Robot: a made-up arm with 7 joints.
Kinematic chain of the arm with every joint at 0, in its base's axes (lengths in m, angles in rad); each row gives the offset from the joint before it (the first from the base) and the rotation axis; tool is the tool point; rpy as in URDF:
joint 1: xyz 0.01 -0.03 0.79 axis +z
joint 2: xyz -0.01 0 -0.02 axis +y
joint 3: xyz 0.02 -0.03 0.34 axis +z
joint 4: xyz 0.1 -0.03 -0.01 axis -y
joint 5: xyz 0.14 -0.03 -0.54 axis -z
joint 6: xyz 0 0 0 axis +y
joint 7: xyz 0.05 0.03 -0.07 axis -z
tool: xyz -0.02 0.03 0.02 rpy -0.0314 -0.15 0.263
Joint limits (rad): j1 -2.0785..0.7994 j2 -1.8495..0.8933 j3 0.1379..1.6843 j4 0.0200..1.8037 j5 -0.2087..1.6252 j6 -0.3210..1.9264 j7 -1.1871..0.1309
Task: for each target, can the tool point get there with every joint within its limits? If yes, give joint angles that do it. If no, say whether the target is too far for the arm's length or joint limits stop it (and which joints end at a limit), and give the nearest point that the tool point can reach.
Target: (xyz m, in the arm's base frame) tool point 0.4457 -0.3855 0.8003
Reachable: yes | joints -1.7473 -0.0921 1.1138 0.6999 1.3782 1.4143 -0.9694
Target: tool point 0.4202 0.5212 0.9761
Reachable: yes | joints -0.8283 -0.7889 1.5164 1.1574 0.3506 0.6205 -0.1631
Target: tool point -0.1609 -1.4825 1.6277
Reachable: no: too far | nearest point -0.0835 -0.8247 1.2419 | short by 0.766 m
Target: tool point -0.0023 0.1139 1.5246
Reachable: yes | joints -0.3153 -1.2934 0.2778 1.1545 1.2237 0.5640 -0.6403
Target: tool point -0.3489 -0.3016 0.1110
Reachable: no: joint limits stop it (at a limit: joint 1, joint 2, joint 3, joint 5, joint 7) | nearest point -0.2239 -0.3423 0.2648 | short by 0.202 m
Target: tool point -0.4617 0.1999 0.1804
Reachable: no: joint limits stop it (at a limit: joint 1, joint 2, joint 5, joint 7) | nearest point -0.2397 0.2066 0.4375 | short by 0.340 m
